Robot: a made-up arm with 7 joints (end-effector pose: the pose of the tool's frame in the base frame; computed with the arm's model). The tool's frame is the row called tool. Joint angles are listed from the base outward.
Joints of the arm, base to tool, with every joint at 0 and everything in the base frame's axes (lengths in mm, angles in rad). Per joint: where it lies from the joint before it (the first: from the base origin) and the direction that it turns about. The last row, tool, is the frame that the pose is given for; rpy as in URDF.
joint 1: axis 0 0 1 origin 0 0 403.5
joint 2: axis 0 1 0 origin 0 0 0
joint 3: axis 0 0 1 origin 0 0 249.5
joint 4: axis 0 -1 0 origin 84.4 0 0
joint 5: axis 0 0 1 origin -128.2 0 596.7
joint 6: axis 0 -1 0 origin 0 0 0
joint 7: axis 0 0 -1 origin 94.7 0 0
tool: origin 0 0 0 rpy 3.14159 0 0
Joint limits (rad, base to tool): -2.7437..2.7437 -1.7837..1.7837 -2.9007..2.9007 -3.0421..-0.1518 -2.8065..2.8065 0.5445..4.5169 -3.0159..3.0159
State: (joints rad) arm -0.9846 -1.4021 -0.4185 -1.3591 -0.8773 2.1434 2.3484
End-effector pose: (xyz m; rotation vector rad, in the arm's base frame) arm -0.4484 0.2176 1.1526 1.1846 1.2030 -2.0915
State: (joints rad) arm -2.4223 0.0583 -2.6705 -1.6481 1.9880 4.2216 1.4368
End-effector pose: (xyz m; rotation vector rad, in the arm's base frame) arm 0.2476 0.5333 0.7551 -0.0963 1.9252 0.1130
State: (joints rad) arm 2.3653 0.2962 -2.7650 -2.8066 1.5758 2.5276 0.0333
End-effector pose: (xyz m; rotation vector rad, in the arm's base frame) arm 0.4104 -0.2878 0.2161 -1.4961 1.8744 -0.2575
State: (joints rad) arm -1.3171 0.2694 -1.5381 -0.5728 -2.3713 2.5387 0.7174
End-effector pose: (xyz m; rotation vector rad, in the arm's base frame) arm -0.2904 -0.3712 1.1909 0.0300 -0.1949 -1.4988
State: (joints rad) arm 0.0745 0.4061 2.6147 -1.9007 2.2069 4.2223 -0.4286
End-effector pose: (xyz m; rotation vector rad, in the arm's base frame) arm -0.4150 0.3041 0.7671 -2.2649 -0.2157 0.1824
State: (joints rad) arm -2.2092 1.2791 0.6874 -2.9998 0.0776 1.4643 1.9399
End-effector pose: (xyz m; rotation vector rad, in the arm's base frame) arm 0.3517 0.1546 0.0625 -0.5567 0.8267 2.7814
